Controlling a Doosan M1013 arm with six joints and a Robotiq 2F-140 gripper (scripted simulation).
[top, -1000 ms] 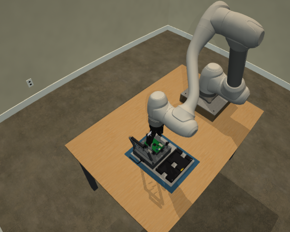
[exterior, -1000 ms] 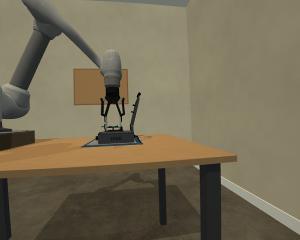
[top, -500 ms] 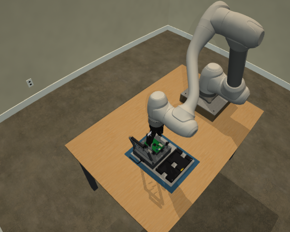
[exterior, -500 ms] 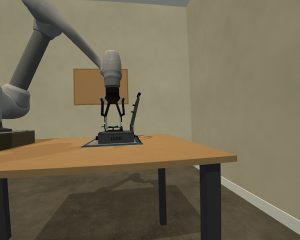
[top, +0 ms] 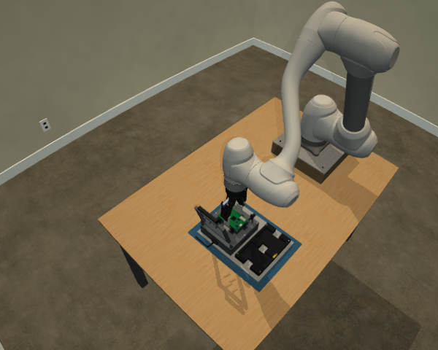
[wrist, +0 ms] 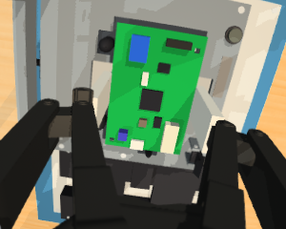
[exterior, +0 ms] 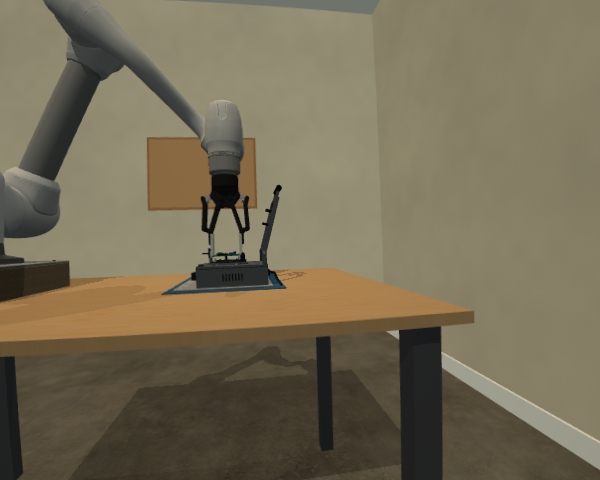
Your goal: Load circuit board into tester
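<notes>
Right now my hand is 20 mm above the green circuit board. From my hand the other things lie so: tester: 30 mm ahead, 40 mm to the left, 10 mm above; latch hook: 60 mm behind, 60 mm to the left, 20 mm below; tester lid: 130 mm ahead, 80 mm above.
</notes>
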